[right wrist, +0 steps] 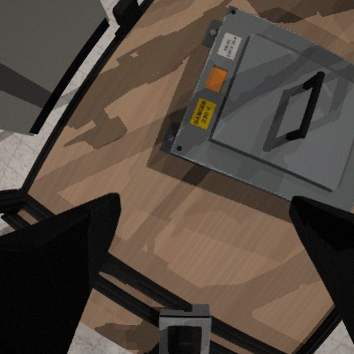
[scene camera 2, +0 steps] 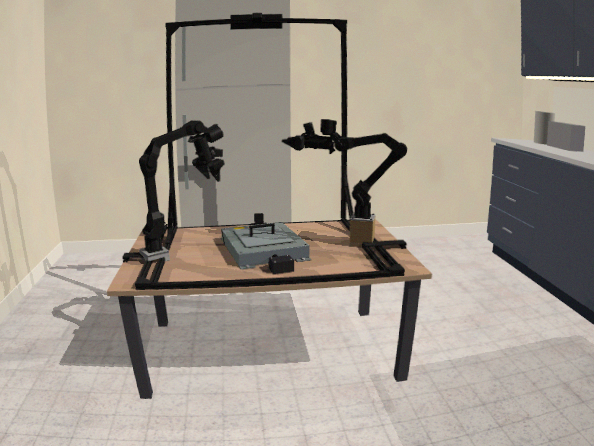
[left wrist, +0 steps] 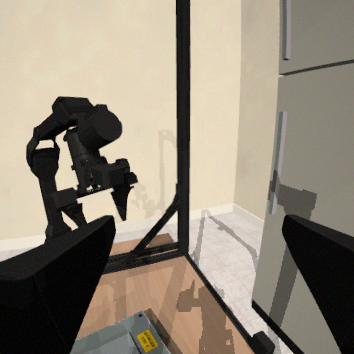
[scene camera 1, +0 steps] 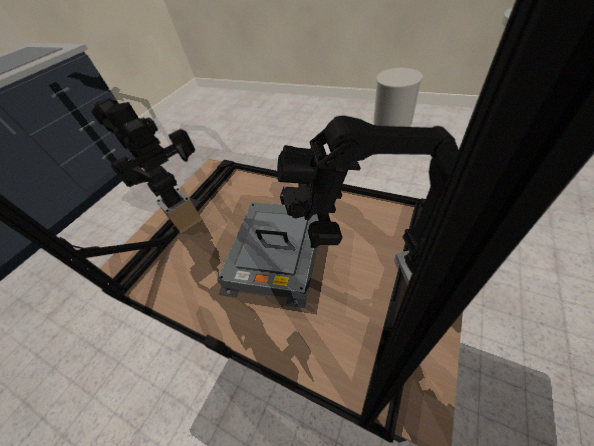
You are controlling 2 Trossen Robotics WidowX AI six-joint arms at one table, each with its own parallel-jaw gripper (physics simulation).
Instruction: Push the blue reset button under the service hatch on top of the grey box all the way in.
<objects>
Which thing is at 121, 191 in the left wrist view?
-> My right gripper.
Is my left gripper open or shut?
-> Open.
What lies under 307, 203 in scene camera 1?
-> My right gripper.
</objects>
